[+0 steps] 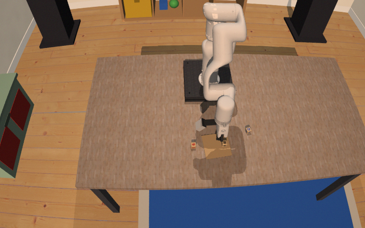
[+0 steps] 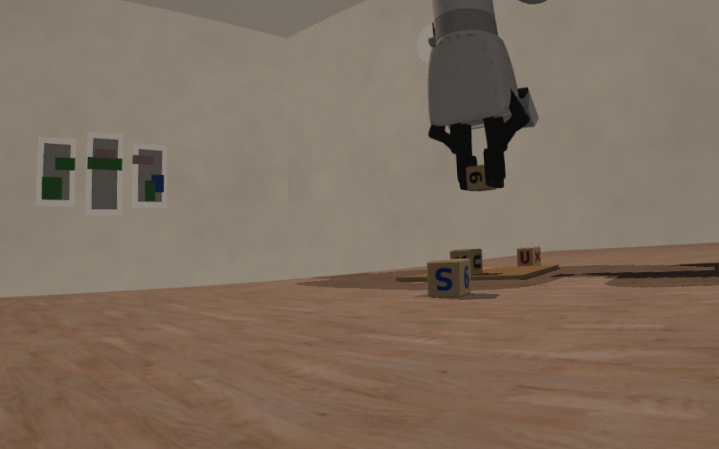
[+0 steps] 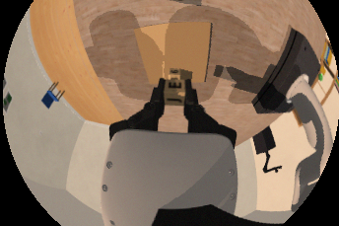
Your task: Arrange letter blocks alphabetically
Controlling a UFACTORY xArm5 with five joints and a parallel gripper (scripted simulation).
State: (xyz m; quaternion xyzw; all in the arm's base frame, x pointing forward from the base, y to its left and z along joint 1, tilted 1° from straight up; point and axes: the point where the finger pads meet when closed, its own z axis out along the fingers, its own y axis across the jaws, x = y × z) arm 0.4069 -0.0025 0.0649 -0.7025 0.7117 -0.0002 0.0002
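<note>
The tan mat lies 11 cm below my hand. Also, from my hand: letter block 12 cm to the right, 10 cm below.
</note>
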